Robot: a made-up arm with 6 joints.
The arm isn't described. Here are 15 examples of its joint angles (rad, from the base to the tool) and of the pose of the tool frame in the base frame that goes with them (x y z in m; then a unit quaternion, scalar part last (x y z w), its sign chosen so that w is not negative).
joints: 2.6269 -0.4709 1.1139 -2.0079 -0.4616 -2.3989
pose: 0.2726 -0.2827 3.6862 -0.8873 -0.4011 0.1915 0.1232
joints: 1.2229 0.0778 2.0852 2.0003 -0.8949 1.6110
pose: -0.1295 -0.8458 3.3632 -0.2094 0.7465 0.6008 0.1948
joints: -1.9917 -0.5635 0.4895 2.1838 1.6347 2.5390
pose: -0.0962 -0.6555 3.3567 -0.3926 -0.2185 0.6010 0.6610
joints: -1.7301 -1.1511 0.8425 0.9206 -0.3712 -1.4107
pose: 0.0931 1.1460 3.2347 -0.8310 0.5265 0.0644 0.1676
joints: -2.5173 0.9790 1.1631 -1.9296 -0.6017 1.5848
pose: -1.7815 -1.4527 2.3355 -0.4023 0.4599 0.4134 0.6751
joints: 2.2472 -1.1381 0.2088 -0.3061 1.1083 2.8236
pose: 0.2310 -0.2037 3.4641 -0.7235 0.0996 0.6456 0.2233
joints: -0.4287 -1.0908 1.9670 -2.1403 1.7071 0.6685
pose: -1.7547 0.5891 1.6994 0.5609 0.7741 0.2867 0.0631
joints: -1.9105 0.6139 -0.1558 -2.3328 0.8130 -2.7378
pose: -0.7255 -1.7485 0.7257 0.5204 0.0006 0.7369 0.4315
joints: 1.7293 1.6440 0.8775 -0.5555 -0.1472 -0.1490
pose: -0.3398 2.0591 0.2961 -0.1495 0.1419 -0.8086 0.5511
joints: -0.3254 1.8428 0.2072 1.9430 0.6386 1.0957
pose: 0.7578 -0.1661 -0.4924 0.2583 -0.1772 -0.2918 0.9037
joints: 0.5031 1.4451 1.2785 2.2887 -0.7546 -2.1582
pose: 2.2091 1.0398 1.5853 -0.5992 0.0817 0.7954 0.0394
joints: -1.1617 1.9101 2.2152 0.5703 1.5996 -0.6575
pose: 0.9140 -1.8764 2.2248 0.8362 -0.3572 -0.3781 0.1739
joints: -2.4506 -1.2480 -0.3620 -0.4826 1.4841 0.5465
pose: -0.4253 -0.2141 3.2038 -0.2870 0.8873 -0.3484 0.0950
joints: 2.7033 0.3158 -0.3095 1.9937 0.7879 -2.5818
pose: -1.7806 0.6924 1.0299 -0.3787 -0.0201 -0.1912 0.9053
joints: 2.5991 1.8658 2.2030 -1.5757 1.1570 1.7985
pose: -1.7515 1.2670 2.1220 0.3822 0.3495 -0.6719 0.5295
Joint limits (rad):
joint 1: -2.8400..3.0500
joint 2: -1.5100..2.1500
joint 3: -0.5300..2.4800
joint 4: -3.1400..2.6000
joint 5: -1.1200..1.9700
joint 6: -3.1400..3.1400
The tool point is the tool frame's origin. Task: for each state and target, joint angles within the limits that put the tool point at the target. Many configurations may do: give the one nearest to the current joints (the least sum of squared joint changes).
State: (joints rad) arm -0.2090 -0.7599 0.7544 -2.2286 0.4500 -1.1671
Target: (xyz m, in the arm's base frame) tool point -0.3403 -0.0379 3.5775
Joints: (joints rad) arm -0.1596 -0.9551 0.5794 -2.2369 0.5872 -1.1679
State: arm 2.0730 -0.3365 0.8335 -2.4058 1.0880 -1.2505
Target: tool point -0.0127 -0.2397 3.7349
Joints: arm 1.3414 -0.3973 1.1803 -2.5466 0.4327 -1.2073
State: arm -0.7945 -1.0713 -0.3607 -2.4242 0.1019 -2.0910
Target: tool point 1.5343 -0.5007 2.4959
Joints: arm -0.3033 -0.7484 -0.5295 -2.4197 0.0711 -2.0870
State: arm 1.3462 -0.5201 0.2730 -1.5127 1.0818 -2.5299
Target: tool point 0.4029 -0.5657 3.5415
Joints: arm 1.9772 -0.7607 0.9435 -1.4224 0.8739 -2.5115
